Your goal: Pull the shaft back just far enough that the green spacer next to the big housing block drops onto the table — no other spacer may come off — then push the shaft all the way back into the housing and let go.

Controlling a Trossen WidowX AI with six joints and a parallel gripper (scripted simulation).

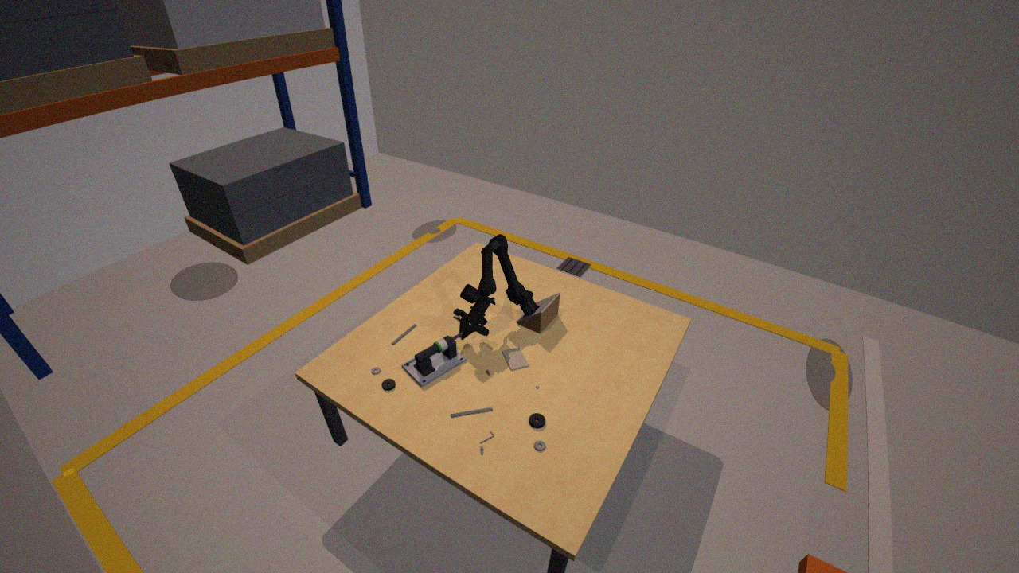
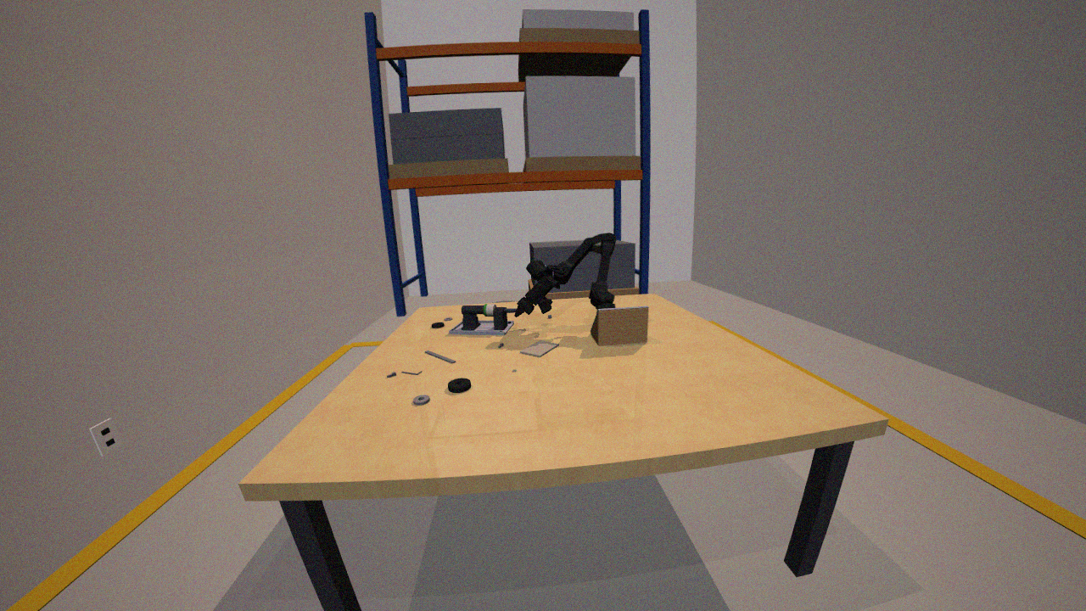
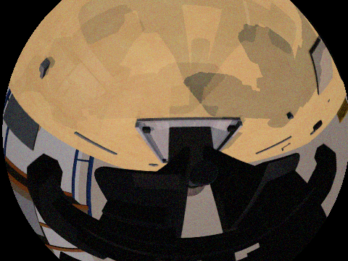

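My gripper tip is 50 mm short of the shaft, 10 mm to the left of it and 20 mm below it. Round my gripper tip: grey plate (100 mm behind, 230 mm to the left, 50 mm below); then black disc (120 mm ahead, 490 mm to the left, 50 mm below); then hex key (280 mm ahead, 390 mm to the left, 50 mm below).
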